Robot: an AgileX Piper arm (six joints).
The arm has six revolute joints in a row. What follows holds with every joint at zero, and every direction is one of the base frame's.
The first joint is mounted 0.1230 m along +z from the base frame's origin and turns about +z.
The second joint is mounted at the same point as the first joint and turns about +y.
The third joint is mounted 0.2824 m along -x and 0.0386 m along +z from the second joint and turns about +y.
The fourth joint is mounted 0.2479 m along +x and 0.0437 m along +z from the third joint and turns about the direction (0.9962, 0, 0.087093).
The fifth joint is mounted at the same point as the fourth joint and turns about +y.
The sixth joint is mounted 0.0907 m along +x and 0.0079 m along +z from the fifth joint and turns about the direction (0.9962, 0, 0.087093).
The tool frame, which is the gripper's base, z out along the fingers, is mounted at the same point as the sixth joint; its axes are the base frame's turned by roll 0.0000, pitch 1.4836 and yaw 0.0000 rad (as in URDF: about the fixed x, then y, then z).
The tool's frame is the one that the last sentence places.
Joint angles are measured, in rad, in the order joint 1, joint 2, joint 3, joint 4, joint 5, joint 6. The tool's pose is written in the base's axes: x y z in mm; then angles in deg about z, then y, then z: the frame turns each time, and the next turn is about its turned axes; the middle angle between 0 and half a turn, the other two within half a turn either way. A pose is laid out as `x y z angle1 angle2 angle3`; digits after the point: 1 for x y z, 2 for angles.
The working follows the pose.
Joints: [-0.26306, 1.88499, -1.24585, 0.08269, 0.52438, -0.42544]
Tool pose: 379.8 -98.4 186.8 -10.10 151.49 -15.90
Where each joint sits with the arm in this pose, in the base's axes (m; each line is computed from the numbers above, not from the rounded line before):
joint 1: 0.0000 0.0000 0.1230
joint 2: 0.0000 0.0000 0.1230
joint 3: 0.1197 -0.0322 0.3796
joint 4: 0.3370 -0.0908 0.2668
joint 5: 0.3370 -0.0908 0.2668
joint 6: 0.3798 -0.0984 0.1868
the tool: 0.3798 -0.0984 0.1868

